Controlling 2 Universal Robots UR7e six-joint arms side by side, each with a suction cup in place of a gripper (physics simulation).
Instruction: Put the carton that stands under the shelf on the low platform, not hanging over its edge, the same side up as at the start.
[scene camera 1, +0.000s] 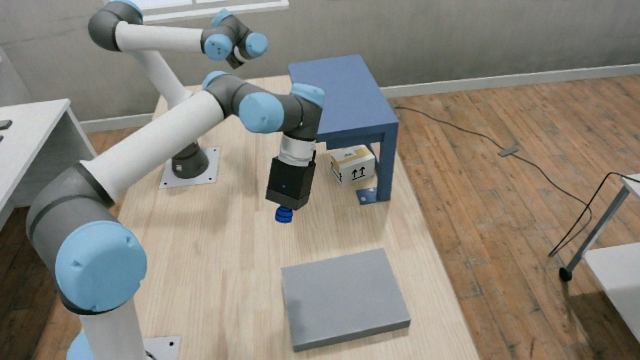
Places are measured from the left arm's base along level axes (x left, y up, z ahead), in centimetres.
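Pixels of known places: right end effector, tool point: (283, 219); left arm's base, origin of the base link: (191, 166).
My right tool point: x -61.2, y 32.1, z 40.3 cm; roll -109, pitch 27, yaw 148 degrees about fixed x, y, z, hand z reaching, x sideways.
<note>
For each thing: its top centre in the pictures, then the offset to it from my right tool point. "spot": a spot on its surface instead. Level surfaces: height alone.
- carton, middle of its top: (352, 155) dy -22.9, dx +46.7, dz +24.4 cm
- blue shelf, middle of its top: (336, 89) dy +2.2, dx +52.6, dz +19.9 cm
- low platform, middle of its top: (342, 292) dy -27.3, dx -5.7, dz +13.1 cm
- shelf's front leg, surface spot: (386, 165) spot: dy -14.8, dx +30.8, dz +33.0 cm
- blue foot plate, surface spot: (366, 195) spot: dy -31.6, dx +34.0, dz +27.6 cm
- wooden table, its level: dy -32.2 cm
The carton (352, 165), white with tan tape on top and two black up arrows on a side, stands upright on the table under the blue shelf (345, 95), near its front leg. The low platform (346, 299) is a flat grey slab on the table, nearer the camera. My right gripper (284, 215) points down with its blue suction cup in the air between the shelf and the platform, to the left of the carton; nothing hangs from it. My left gripper (235, 61) is high at the back left; its dark body shows in part and its suction cup is hidden.
The shelf's front leg (386, 165) stands to the right of the carton, with a blue foot plate (366, 195) at its base. The right arm reaches across the wooden table (240, 260) from the left. A white desk (30, 130) stands at the far left.
</note>
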